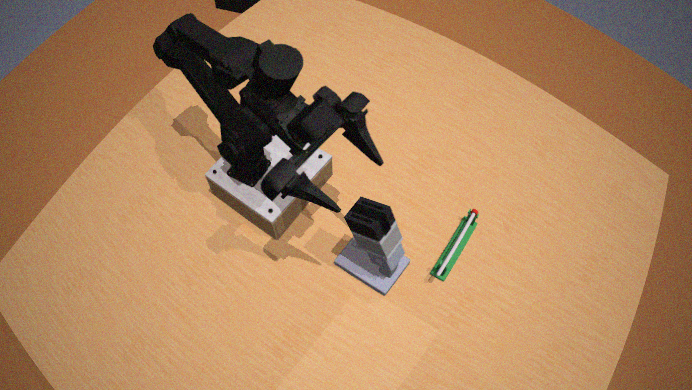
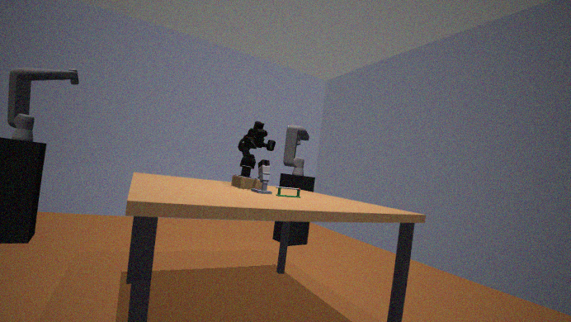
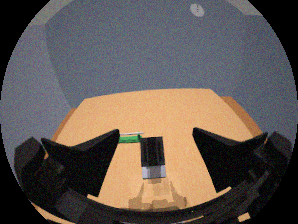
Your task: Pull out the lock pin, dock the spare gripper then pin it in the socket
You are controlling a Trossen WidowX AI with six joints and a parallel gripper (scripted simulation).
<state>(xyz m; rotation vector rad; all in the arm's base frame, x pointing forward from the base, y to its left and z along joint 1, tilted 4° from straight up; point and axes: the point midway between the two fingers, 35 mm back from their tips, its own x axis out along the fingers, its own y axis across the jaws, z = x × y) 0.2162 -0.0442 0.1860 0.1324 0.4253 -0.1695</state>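
Now: gripper tip 150 mm short of the green bracket, 100 mm to the right of it and 220 mm above it. Also, from my gripper tip: spare gripper: 30 mm ahead, 120 mm below; then grey mount: 40 mm ahead, 190 mm below.
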